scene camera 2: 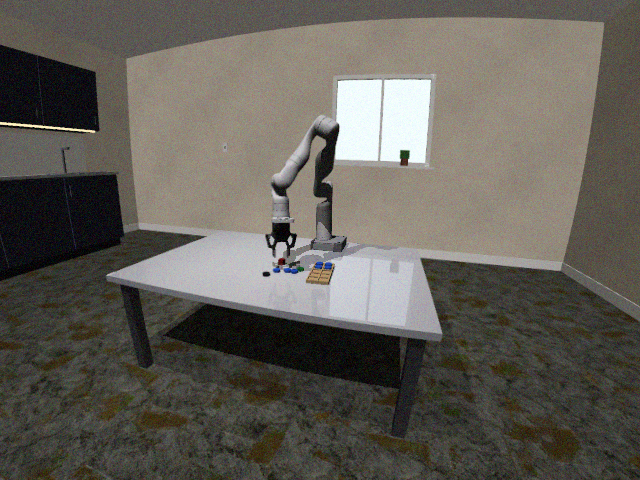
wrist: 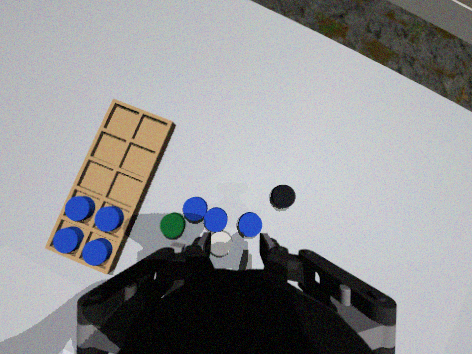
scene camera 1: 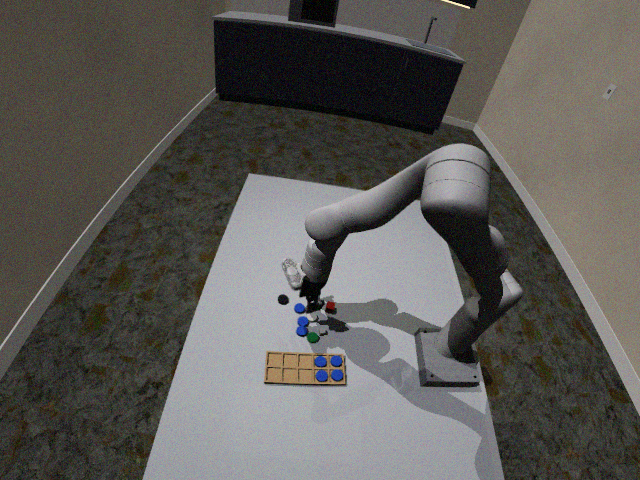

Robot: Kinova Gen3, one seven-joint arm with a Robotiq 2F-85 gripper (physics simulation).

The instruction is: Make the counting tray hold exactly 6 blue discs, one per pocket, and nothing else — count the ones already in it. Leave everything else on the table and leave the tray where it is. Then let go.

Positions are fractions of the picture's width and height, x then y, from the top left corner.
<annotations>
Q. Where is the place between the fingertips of my gripper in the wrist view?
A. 0.50,0.68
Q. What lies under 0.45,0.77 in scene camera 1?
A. A wooden counting tray.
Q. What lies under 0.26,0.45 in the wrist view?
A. A wooden counting tray.
</annotations>
